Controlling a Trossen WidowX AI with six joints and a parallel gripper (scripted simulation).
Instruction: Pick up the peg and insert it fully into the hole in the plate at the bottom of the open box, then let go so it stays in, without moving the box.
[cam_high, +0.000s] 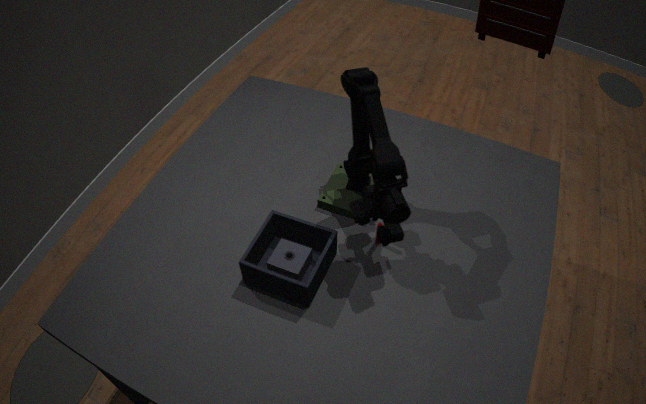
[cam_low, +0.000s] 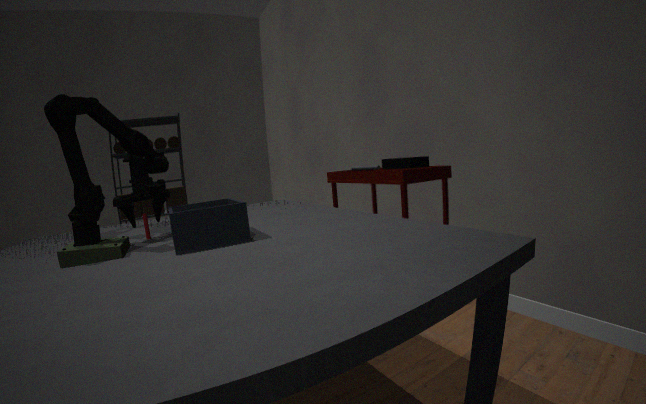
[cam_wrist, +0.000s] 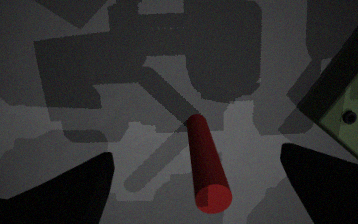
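Right now the red peg is 40 mm below my hand. Also, from my hand: box: 140 mm ahead, 210 mm to the right, 50 mm below; then grey plate: 140 mm ahead, 210 mm to the right, 30 mm below.
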